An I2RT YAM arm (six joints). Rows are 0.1 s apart.
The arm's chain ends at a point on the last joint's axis. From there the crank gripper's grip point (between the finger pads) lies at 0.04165 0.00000 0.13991 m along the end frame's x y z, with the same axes.
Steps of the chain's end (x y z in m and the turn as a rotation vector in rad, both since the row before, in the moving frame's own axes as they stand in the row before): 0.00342 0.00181 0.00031 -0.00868 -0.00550 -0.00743; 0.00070 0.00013 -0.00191 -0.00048 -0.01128 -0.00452; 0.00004 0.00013 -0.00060 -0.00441 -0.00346 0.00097; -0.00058 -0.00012 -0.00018 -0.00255 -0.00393 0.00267; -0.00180 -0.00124 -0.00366 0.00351 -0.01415 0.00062; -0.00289 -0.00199 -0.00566 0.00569 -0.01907 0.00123; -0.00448 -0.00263 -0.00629 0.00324 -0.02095 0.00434; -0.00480 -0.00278 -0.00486 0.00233 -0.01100 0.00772; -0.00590 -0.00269 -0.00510 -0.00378 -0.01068 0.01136
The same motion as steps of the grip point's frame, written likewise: 0.00265 0.00272 0.00053 -0.00868 -0.00550 -0.00743; -0.00088 0.00001 -0.00145 -0.00048 -0.01128 -0.00452; -0.00044 0.00079 -0.00046 -0.00441 -0.00346 0.00097; -0.00113 0.00035 -0.00002 -0.00255 -0.00393 0.00267; -0.00378 -0.00171 -0.00309 0.00351 -0.01415 0.00062; -0.00557 -0.00274 -0.00489 0.00569 -0.01907 0.00123; -0.00742 -0.00291 -0.00545 0.00324 -0.02095 0.00434; -0.00634 -0.00279 -0.00441 0.00233 -0.01100 0.00772; -0.00740 -0.00170 -0.00467 -0.00378 -0.01068 0.01136
